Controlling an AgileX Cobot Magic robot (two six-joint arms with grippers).
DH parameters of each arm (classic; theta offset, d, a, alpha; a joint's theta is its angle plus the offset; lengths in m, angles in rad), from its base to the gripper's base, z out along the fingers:
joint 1: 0 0.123 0 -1.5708
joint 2: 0.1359 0 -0.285 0
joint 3: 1.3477 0 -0.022 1.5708
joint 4: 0 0.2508 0 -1.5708
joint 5: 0 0 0.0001 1.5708
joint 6: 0 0.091 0 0
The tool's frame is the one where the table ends.
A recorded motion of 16 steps. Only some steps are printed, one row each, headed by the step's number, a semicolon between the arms.
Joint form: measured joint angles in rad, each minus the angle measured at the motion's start. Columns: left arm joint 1, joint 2, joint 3, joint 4, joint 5, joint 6; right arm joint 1, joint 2, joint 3, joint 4, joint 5, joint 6.
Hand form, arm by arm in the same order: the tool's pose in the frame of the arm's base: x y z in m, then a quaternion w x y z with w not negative. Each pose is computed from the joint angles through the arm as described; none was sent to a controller.
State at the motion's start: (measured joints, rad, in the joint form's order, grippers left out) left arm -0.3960 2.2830 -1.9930 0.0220 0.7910 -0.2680; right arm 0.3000 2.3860 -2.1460 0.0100 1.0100 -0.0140
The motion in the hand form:
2: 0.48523 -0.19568 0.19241 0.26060 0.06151 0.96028 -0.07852; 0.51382 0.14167 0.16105 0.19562 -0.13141 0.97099 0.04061
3: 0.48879 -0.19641 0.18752 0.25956 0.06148 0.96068 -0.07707; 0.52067 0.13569 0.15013 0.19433 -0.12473 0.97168 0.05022
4: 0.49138 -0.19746 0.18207 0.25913 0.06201 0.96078 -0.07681; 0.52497 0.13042 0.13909 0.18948 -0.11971 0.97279 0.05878
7: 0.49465 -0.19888 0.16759 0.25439 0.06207 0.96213 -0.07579; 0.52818 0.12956 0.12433 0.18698 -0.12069 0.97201 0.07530
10: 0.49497 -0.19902 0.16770 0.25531 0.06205 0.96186 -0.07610; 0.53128 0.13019 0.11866 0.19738 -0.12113 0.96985 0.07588
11: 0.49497 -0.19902 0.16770 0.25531 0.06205 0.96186 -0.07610; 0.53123 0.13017 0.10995 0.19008 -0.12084 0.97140 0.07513
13: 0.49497 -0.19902 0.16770 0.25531 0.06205 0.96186 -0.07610; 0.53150 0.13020 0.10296 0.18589 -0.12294 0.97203 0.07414
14: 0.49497 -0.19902 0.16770 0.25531 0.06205 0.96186 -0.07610; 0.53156 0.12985 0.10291 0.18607 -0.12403 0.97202 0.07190
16: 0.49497 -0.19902 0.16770 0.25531 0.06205 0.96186 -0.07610; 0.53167 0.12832 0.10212 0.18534 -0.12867 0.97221 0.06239
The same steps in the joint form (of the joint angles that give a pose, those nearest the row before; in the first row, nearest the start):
2: 0.0100 0.0640 -0.0700 -0.0010 0.0320 0.0000; -0.0360 0.0950 -0.0770 0.0250 -0.0110 -0.0040
3: 0.0110 0.0860 -0.0930 0.0010 0.0360 0.0000; -0.0540 0.1330 -0.1090 0.0530 -0.0160 -0.0190
4: 0.0110 0.1040 -0.1060 0.0010 0.0320 0.0010; -0.0690 0.1630 -0.1260 0.0790 -0.0200 -0.0340
7: 0.0110 0.1360 -0.1120 0.0000 0.0160 0.0010; -0.0780 0.1950 -0.1311 0.1250 -0.0430 -0.0660
10: 0.0110 0.1370 -0.1140 0.0000 0.0150 0.0010; -0.0780 0.2100 -0.1360 0.1270 -0.0740 -0.0710
11: 0.0110 0.1370 -0.1140 0.0000 0.0150 0.0010; -0.0780 0.2260 -0.1360 0.1270 -0.0750 -0.0710
13: 0.0110 0.1370 -0.1140 0.0000 0.0150 0.0010; -0.0780 0.2400 -0.1380 0.1270 -0.0780 -0.0760
14: 0.0110 0.1370 -0.1140 0.0000 0.0150 0.0010; -0.0780 0.2400 -0.1380 0.1220 -0.0780 -0.0760
16: 0.0110 0.1370 -0.1140 0.0000 0.0150 0.0010; -0.0780 0.2410 -0.1381 0.1010 -0.0759 -0.0760

